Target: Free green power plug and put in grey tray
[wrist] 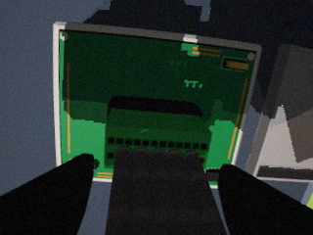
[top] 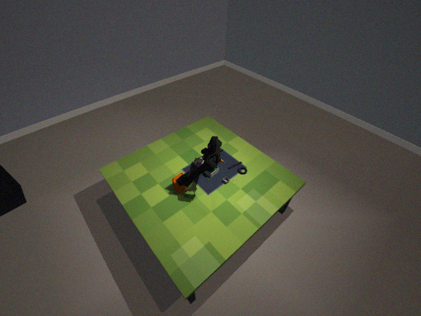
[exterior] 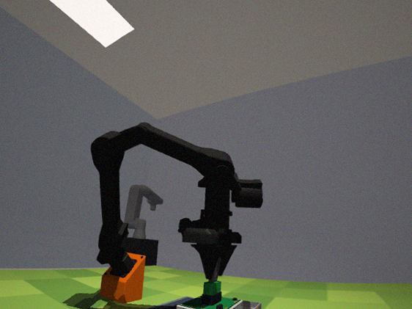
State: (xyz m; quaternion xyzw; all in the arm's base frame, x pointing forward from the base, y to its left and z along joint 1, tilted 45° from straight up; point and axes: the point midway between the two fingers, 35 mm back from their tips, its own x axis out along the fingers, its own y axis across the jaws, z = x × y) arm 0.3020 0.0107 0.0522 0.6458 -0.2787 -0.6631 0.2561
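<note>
Now: the green power plug 10 mm below my gripper tip. Also, from my gripper tip: dark mat 110 mm below, 50 mm ahead; dark bar 210 mm ahead, 110 mm to the right, 100 mm below.
</note>
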